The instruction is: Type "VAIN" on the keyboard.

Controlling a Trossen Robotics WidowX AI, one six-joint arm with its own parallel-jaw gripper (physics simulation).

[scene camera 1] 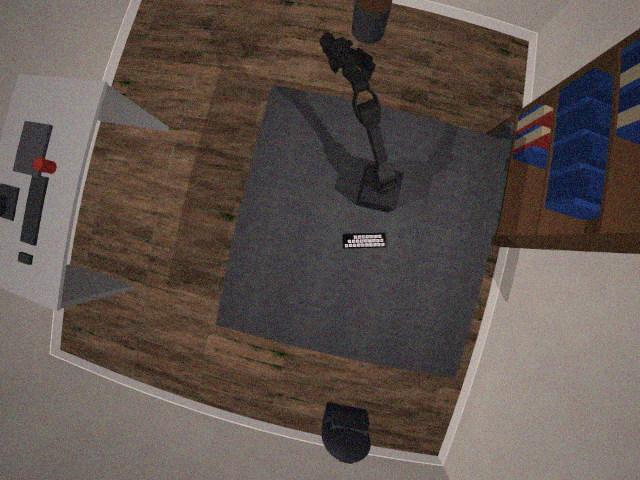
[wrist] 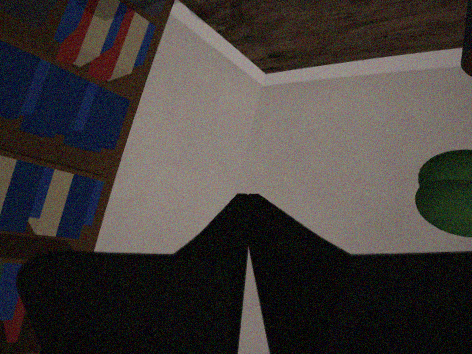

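Where they show: gripper, fingertip midpoint: [scene camera 1: 372, 58] [wrist: 247, 204]; arm's base, origin of the base link: [scene camera 1: 382, 185].
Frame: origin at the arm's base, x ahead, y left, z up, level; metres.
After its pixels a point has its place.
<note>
A small black keyboard [scene camera 1: 364, 240] {x 0.244, y 0.031, z -0.151 m} with rows of white keys lies on the dark grey mat [scene camera 1: 330, 294] {x 0.553, y -0.025, z -0.166 m}, just below the arm's base in the scene view. Its key letters are too small to read. The arm stretches from its base toward the top of the scene view, away from the keyboard. My gripper [scene camera 1: 325, 38] [wrist: 247, 204] {x -0.458, y -0.232, z 0.128 m} is shut and empty, far from the keyboard, past the mat's upper edge as seen in the scene view. In the wrist view its dark fingertips meet against the pale wall. The keyboard does not show in the wrist view.
A wooden bookshelf [scene camera 1: 573, 242] [wrist: 117, 167] with blue, red and cream books stands on the right in the scene view. A white desk [scene camera 1: 67, 134] is at the left, a dark chair [scene camera 1: 346, 434] at the bottom, a dark cylindrical bin [scene camera 1: 369, 25] near the gripper. A green rounded object [wrist: 447, 200] shows in the wrist view.
</note>
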